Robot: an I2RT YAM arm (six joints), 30 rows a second.
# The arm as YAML. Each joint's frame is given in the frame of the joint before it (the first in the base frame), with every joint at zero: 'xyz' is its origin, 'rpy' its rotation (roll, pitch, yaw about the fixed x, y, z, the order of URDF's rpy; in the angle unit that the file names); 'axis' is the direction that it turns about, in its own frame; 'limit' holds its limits. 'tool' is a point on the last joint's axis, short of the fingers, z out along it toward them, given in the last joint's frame.
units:
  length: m
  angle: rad
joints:
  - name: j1
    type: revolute
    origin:
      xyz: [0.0, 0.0, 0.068]
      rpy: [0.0, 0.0, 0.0]
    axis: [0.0, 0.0, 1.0]
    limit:
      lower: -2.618
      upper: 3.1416
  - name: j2
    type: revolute
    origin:
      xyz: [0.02, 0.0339, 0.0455]
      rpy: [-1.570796, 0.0, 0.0]
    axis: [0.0, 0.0, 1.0]
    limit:
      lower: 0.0
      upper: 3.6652
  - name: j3
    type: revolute
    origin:
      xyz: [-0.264, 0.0, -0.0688]
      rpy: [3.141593, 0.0, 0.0]
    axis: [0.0, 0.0, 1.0]
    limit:
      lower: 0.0
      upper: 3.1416
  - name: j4
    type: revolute
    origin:
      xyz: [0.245, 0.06, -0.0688]
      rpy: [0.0, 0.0, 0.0]
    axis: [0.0, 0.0, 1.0]
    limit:
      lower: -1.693
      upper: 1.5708
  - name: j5
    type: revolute
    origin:
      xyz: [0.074, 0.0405, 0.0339]
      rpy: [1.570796, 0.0, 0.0]
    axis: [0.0, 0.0, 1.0]
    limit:
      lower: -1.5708
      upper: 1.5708
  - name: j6
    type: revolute
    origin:
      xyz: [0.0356, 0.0, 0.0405]
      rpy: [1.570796, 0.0, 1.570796]
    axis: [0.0, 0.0, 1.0]
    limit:
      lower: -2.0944
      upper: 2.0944
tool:
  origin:
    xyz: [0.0, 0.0, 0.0]
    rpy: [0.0, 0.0, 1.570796]
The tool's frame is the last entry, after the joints.
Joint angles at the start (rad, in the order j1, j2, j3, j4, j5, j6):
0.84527 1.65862 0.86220 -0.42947 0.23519 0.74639
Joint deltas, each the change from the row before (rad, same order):
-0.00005 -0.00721 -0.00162 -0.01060 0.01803 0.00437
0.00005 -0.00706 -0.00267 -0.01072 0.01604 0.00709
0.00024 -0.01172 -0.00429 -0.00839 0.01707 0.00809
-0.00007 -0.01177 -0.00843 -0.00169 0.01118 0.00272
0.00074 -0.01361 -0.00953 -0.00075 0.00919 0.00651
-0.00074 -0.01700 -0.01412 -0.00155 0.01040 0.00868
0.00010 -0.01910 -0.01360 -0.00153 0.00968 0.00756
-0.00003 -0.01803 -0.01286 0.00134 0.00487 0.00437
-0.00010 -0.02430 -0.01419 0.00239 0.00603 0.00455
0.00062 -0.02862 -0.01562 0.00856 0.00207 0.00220
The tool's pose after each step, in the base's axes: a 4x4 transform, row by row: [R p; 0 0 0 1], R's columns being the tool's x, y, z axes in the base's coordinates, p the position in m. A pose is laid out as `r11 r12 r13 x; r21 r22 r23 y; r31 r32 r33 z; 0 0 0 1`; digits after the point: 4 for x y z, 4 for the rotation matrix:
-0.9137 -0.0623 0.4016 0.2007; -0.0348 0.9966 0.0752 0.2128; -0.4049 0.0547 -0.9127 0.1424; 0 0 0 1
-0.9114 -0.0509 0.4084 0.1998; -0.0290 0.9978 0.0596 0.2110; -0.4106 0.0425 -0.9108 0.1434; 0 0 0 1
-0.9071 -0.0386 0.4191 0.1987; -0.0208 0.9987 0.0470 0.2089; -0.4204 0.0339 -0.9067 0.1453; 0 0 0 1
-0.9035 -0.0327 0.4274 0.1973; -0.0172 0.9990 0.0402 0.2068; -0.4283 0.0290 -0.9032 0.1464; 0 0 0 1
-0.8999 -0.0248 0.4354 0.1955; -0.0100 0.9993 0.0363 0.2046; -0.4359 0.0283 -0.8995 0.1477; 0 0 0 1
-0.8965 -0.0131 0.4429 0.1933; 0.0000 0.9996 0.0295 0.2013; -0.4431 0.0265 -0.8961 0.1486; 0 0 0 1
-0.8923 -0.0034 0.4514 0.1909; 0.0090 0.9996 0.0254 0.1981; -0.4513 0.0267 -0.8919 0.1501; 0 0 0 1
-0.8888 0.0019 0.4584 0.1887; 0.0157 0.9995 0.0262 0.1954; -0.4581 0.0305 -0.8884 0.1514; 0 0 0 1
-0.8829 0.0077 0.4695 0.1862; 0.0248 0.9992 0.0302 0.1923; -0.4689 0.0383 -0.8824 0.1540; 0 0 0 1
-0.8754 0.0091 0.4833 0.1836; 0.0342 0.9985 0.0431 0.1895; -0.4822 0.0543 -0.8744 0.1573; 0 0 0 1

